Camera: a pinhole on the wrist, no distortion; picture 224 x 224 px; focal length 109.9 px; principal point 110.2 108.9 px. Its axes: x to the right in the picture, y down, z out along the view. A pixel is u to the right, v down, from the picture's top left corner.
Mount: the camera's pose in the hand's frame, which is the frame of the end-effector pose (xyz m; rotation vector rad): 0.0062 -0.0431 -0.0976 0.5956 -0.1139 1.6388
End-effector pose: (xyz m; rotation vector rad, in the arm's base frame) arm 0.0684 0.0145 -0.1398 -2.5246 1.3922 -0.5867
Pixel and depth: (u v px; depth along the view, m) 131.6 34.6 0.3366
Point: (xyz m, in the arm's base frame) 0.3559 -0.2177 -0.1752
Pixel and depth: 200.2 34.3 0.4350
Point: 0.3025 -0.4161 -0.4129
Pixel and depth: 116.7 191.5 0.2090
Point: 0.1967 0.1557 -0.2236
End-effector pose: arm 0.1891 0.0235 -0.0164 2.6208 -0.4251 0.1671
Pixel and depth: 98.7 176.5 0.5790
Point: 0.1967 0.1722 -0.6273
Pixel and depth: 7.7 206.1 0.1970
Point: 0.2087 0.2969 -0.2048
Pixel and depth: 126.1 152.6 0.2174
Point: 0.2242 0.0654 -0.1803
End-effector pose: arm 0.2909 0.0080 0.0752 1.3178 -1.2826 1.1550
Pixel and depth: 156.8 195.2 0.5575
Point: 0.4318 -0.5553 -0.2426
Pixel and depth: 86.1 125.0 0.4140
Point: 0.5995 -0.2281 0.1245
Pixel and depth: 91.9 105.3 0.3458
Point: 0.5291 -0.1726 0.1782
